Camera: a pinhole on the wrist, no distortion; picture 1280 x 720 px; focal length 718.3 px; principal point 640.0 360.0 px. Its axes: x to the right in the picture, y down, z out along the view. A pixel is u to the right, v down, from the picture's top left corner.
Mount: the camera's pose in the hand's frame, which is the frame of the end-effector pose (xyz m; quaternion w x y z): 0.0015 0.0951 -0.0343 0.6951 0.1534 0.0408 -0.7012
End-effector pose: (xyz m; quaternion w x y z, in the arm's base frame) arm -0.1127 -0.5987 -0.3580 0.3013 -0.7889 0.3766 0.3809
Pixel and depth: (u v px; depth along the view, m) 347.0 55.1 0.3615
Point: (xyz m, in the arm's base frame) -0.4420 -0.3515 -0.3837
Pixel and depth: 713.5 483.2 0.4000
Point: -0.1941 -0.3088 -0.5354
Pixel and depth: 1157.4 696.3 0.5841
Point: 0.1903 -0.0694 -0.6581
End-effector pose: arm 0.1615 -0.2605 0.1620 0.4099 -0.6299 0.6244 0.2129
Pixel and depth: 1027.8 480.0 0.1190
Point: 0.1771 -0.2120 0.1225
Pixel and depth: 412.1 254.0 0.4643
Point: 0.1404 0.1804 -0.0058
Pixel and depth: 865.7 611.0 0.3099
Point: 0.3128 -0.1116 -0.0074
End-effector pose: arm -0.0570 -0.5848 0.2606 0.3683 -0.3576 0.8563 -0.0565
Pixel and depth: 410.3 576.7 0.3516
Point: 0.0926 -0.4816 -0.0566
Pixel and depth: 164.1 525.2 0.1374
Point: -0.0597 -0.4635 0.1119
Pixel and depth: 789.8 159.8 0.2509
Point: 0.1254 -0.5008 0.2019
